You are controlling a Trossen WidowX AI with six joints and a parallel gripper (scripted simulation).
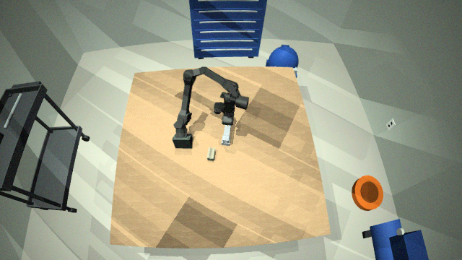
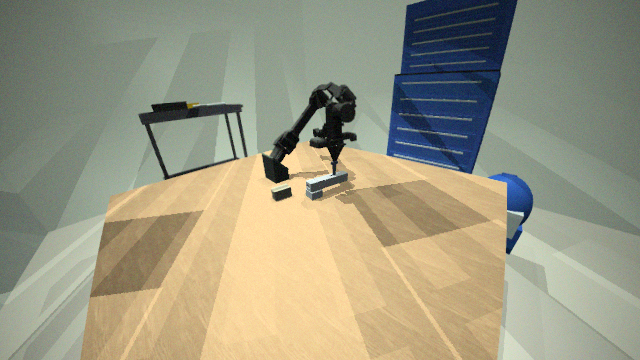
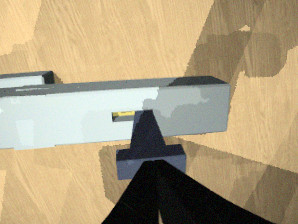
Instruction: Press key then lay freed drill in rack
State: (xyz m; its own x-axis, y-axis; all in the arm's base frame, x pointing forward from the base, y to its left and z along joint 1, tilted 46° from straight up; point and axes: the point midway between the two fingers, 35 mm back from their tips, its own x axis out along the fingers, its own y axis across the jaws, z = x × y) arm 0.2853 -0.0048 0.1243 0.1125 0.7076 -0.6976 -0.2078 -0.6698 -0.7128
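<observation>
Right now my gripper tip is 30 mm above the key. From my gripper tip the other things lie so: rack (120 mm behind, 180 mm to the right, 100 mm below); then light grey block (10 mm behind, 40 mm to the right, 80 mm below); then drill (20 mm behind, 50 mm to the right, 70 mm below).
</observation>
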